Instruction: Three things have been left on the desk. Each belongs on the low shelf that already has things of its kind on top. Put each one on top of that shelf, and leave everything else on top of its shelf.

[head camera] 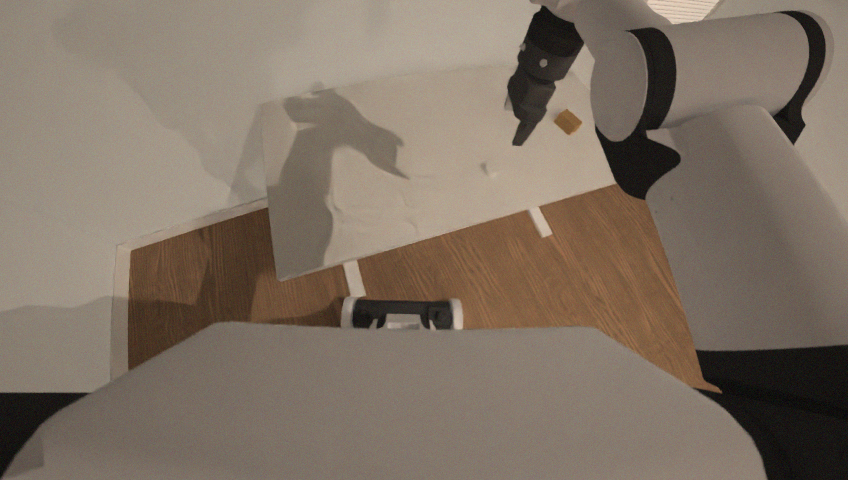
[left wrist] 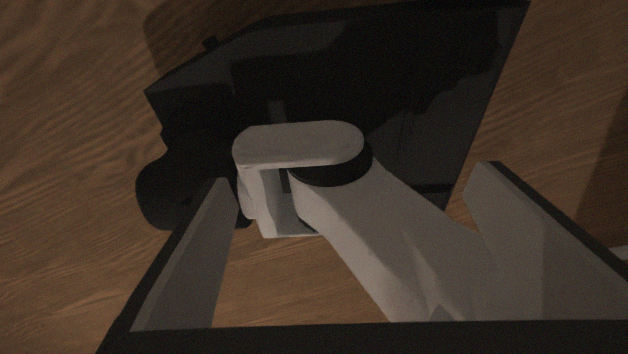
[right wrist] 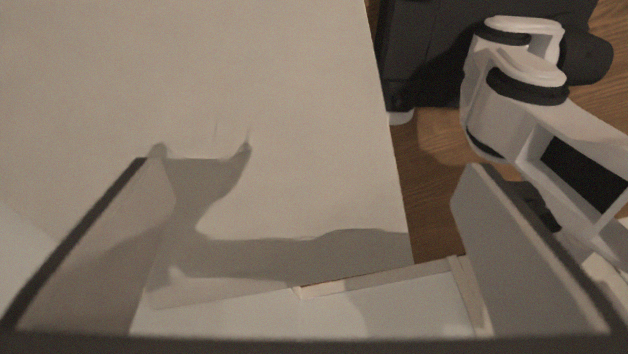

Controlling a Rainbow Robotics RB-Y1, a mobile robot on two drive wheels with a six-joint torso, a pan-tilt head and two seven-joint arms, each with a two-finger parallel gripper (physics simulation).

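An orange-brown block (head camera: pixel 568 121) lies on the white desk (head camera: pixel 446 118) (right wrist: pixel 275 75), near its right end in the head view. My right gripper (head camera: pixel 519 141) (right wrist: pixel 314 181) is open and empty. It hangs above the desk, just left of the block in the head view; the block does not show in the right wrist view. My left gripper (left wrist: pixel 347 186) is open and empty, over the robot's own lower body, and does not show in the head view. The other two things and the low shelves cannot be made out in these views.
Desk legs (head camera: pixel 540 221) (head camera: pixel 353 278) stand on the wooden floor (head camera: pixel 464 261) under the near edge. A wall with a pale skirting board (head camera: pixel 196 226) runs behind and left of the desk. The robot's dark base (left wrist: pixel 440 125) (right wrist: pixel 430 55) stands beside the desk. Arm shadows cross the desk top.
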